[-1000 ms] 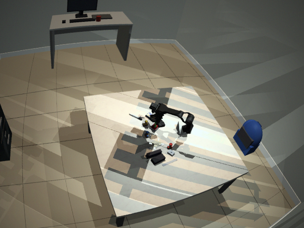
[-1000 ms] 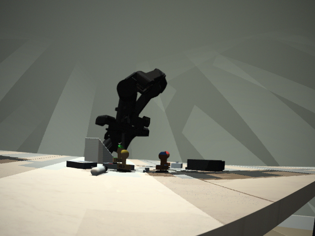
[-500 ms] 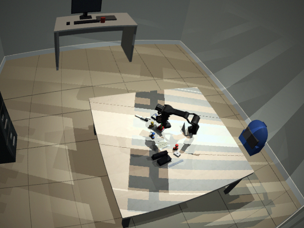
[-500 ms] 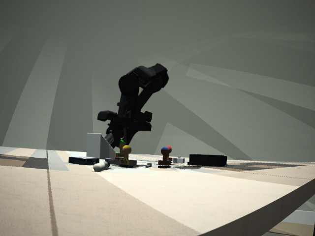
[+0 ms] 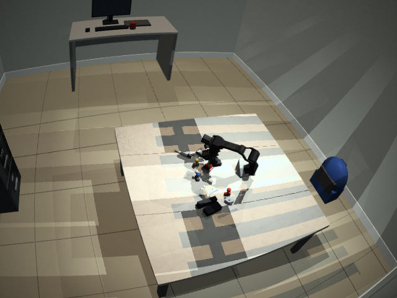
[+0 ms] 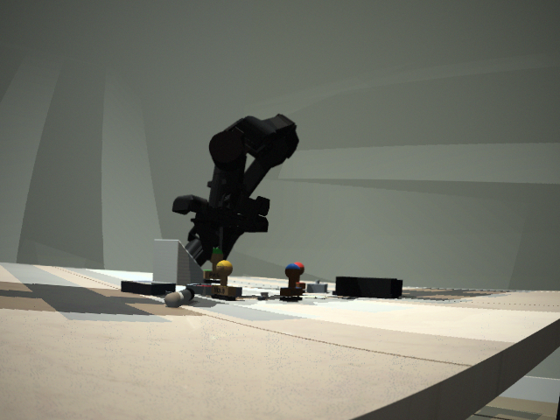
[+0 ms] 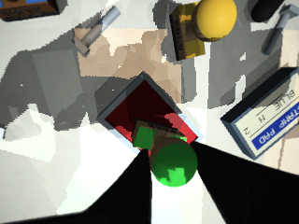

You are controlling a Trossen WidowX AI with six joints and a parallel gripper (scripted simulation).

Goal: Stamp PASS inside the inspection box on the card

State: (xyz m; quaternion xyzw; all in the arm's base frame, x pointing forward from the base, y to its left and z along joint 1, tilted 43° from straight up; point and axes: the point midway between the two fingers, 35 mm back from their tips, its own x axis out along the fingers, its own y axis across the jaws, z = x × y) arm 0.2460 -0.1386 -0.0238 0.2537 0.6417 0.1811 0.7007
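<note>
Right now my gripper tip is 60 mm above the red ink pad. Round my gripper tip: yellow-knobbed stamp 80 mm ahead, 40 mm to the right, 40 mm below; green-knobbed stamp 20 mm below; stamp-pad box 130 mm to the right, 50 mm below, 20 mm behind.
</note>
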